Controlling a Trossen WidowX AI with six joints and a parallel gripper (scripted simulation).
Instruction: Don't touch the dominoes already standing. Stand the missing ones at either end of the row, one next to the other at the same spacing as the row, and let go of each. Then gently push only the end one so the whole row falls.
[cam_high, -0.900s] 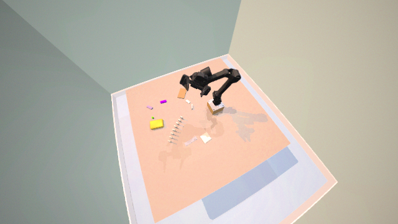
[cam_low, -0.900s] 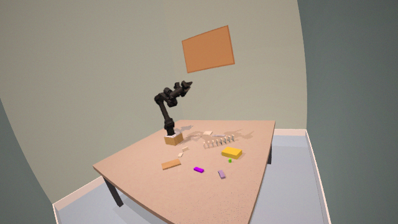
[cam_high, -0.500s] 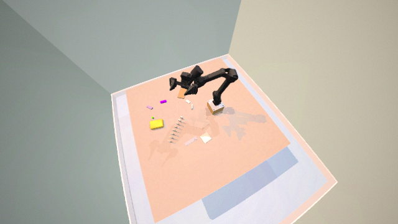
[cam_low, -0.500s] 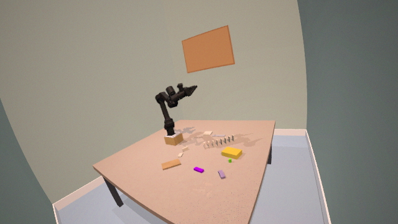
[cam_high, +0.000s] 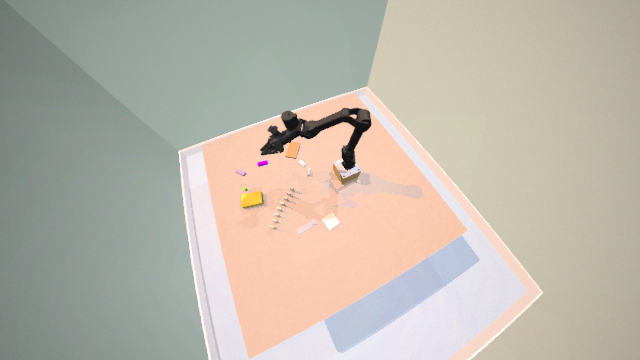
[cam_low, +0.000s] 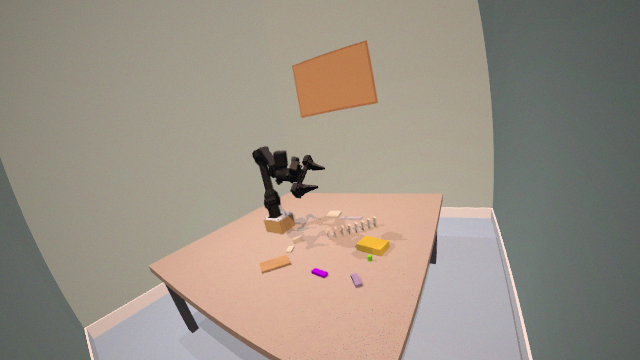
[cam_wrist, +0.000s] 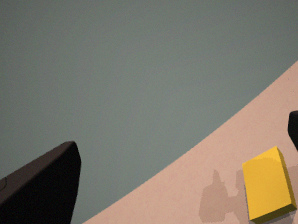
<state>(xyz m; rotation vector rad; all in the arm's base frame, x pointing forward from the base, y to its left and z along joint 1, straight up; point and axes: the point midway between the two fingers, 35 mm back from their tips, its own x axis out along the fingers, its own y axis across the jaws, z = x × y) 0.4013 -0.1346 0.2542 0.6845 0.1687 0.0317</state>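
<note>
The magenta block lies 3 cm ahead of my gripper tip, 18 cm to the right of it and 33 cm below it. The rest, counted from my gripper tip: lilac block 18 cm ahead, 19 cm to the right, 33 cm below; then yellow block 17 cm ahead, 4 cm to the left, 32 cm below; then small green cube 19 cm ahead, 5 cm to the right, 32 cm below.
</note>
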